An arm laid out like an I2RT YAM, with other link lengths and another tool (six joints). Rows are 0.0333 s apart.
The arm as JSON. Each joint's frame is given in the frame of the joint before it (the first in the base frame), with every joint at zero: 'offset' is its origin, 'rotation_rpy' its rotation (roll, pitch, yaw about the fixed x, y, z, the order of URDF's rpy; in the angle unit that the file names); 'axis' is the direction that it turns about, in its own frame. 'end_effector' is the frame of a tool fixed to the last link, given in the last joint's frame.
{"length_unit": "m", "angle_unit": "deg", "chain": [
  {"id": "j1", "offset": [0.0, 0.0, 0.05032], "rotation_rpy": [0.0, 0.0, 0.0], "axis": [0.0, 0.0, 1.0]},
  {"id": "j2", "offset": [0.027, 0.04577, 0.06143], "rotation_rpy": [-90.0, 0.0, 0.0], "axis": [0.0, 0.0, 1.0]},
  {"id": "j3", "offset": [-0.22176, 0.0, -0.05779], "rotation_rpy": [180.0, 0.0, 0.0], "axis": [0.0, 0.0, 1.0]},
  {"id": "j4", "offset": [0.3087, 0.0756, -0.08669], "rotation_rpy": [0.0, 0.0, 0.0], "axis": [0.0, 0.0, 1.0]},
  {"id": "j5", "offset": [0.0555, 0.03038, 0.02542], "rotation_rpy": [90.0, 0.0, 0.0], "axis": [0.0, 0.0, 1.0]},
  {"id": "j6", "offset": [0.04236, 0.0, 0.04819], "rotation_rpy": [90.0, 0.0, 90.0], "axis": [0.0, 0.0, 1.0]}
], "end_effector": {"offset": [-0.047, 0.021, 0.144], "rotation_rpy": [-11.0, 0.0, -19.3]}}
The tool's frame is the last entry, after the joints.
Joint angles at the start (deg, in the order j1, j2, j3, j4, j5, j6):
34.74, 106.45, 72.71, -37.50, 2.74, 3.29
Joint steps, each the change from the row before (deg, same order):
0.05, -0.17, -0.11, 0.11, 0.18, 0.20
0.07, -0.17, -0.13, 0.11, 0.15, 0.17
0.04, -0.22, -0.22, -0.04, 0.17, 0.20
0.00, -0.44, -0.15, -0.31, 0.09, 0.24
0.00, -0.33, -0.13, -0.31, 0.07, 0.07
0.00, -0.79, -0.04, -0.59, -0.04, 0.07
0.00, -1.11, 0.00, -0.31, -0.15, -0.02
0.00, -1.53, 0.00, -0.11, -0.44, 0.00
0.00, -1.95, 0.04, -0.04, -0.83, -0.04
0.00, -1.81, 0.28, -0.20, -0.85, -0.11
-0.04, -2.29, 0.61, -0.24, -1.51, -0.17
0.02, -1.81, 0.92, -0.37, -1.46, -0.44
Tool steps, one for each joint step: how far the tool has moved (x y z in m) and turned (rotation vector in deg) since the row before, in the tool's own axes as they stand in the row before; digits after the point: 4 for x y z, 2 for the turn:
0.0003, -0.0003, -0.0005, 0.12, 0.17, 0.20
0.0000, -0.0002, -0.0004, 0.11, 0.14, 0.14
0.0000, 0.0009, -0.0002, -0.08, 0.11, 0.18
0.0003, 0.0008, -0.0020, -0.04, 0.03, 0.25
0.0001, 0.0011, -0.0014, -0.12, 0.03, 0.07
0.0003, 0.0003, -0.0049, 0.16, -0.01, 0.08
0.0008, -0.0020, -0.0074, 0.81, 0.06, 0.04
0.0007, -0.0042, -0.0105, 1.48, -0.07, 0.06
0.0001, -0.0061, -0.0140, 2.10, -0.30, -0.02
0.0001, -0.0065, -0.0143, 2.05, -0.31, -0.12
-0.0007, -0.0100, -0.0200, 2.96, -0.70, -0.26
-0.0014, -0.0099, -0.0184, 2.67, -0.67, -0.64

